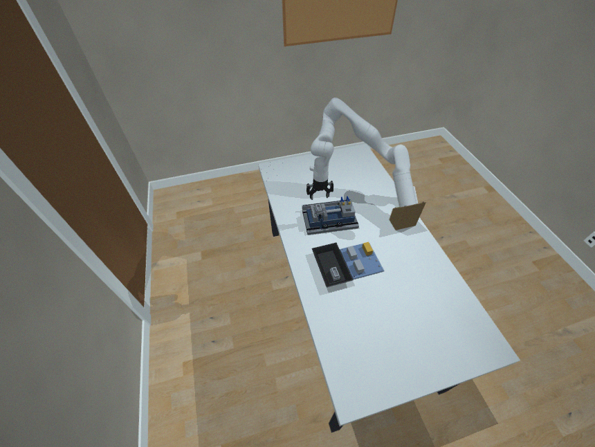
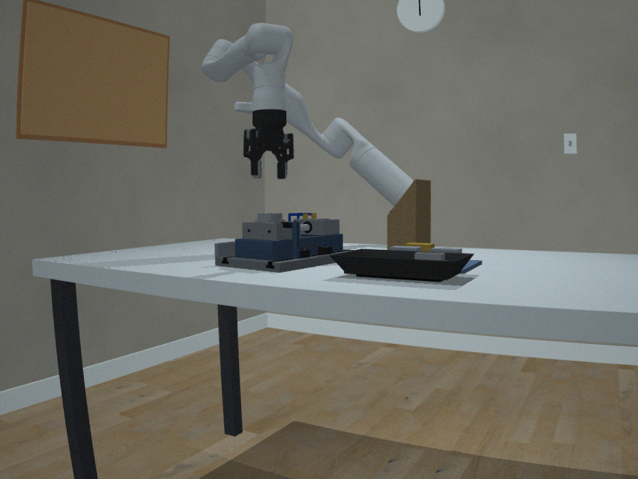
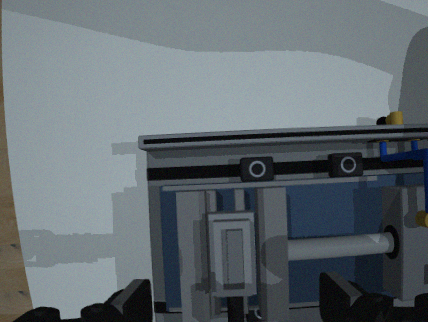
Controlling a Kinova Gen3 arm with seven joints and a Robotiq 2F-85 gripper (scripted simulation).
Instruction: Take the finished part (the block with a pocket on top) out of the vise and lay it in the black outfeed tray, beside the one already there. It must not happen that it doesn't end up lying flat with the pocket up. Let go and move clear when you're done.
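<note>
My gripper is now 70 mm past the vise, 20 mm to the right of it and 160 mm above it. Round my hand: yellow block 170 mm behind, 290 mm to the left, 170 mm below; then blue plate 120 mm behind, 330 mm to the left, 200 mm below.
</note>
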